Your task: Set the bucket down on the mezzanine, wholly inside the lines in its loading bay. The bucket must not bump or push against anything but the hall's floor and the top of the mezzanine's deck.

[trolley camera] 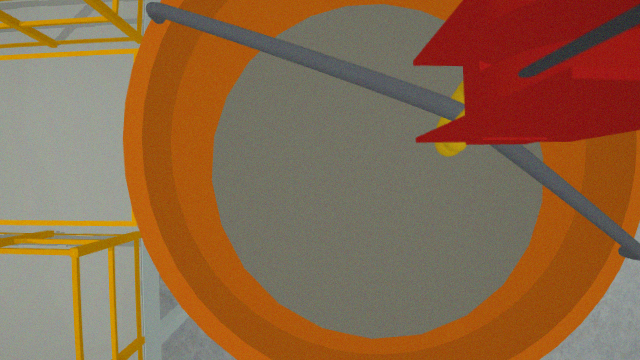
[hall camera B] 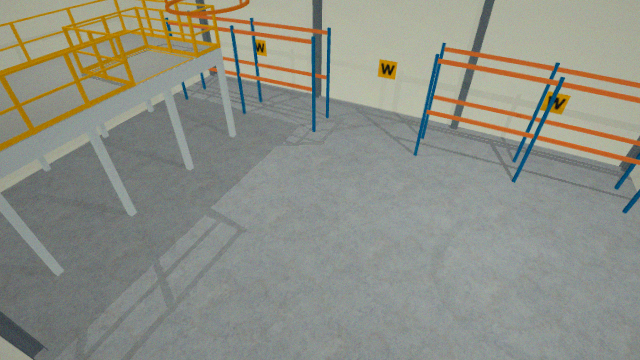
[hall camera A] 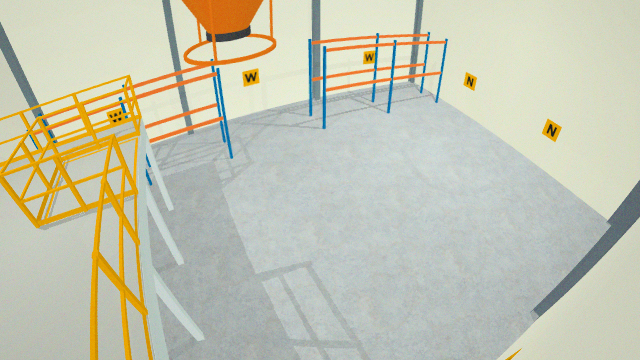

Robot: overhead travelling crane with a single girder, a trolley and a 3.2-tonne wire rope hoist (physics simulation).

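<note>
The orange bucket (hall camera A: 222, 15) (trolley camera: 192, 150) hangs upright, clear of the floor; its upper part is cut off in the hall camera A view. In the hall camera B view its bottom ring (hall camera B: 207, 13) shows at the top edge. My gripper, the yellow hook (trolley camera: 448, 146) under the red block, is shut on the bucket's grey bail. The mezzanine (hall camera B: 150, 87) stands at the left. In the trolley view the yellow lines of the loading bay (trolley camera: 65, 223) run left from behind the bucket's left rim. The bucket covers the bay's right end; most of the bucket lies right of it.
Yellow railings (hall camera A: 82, 117) (hall camera B: 75, 52) (trolley camera: 76, 300) stand on the deck, on both sides of the bay in the trolley view. Blue and orange racks (hall camera A: 324, 87) (hall camera B: 313, 85) stand along the W wall. Grey columns (hall camera A: 316, 50) (hall camera B: 318, 50) stand at that wall.
</note>
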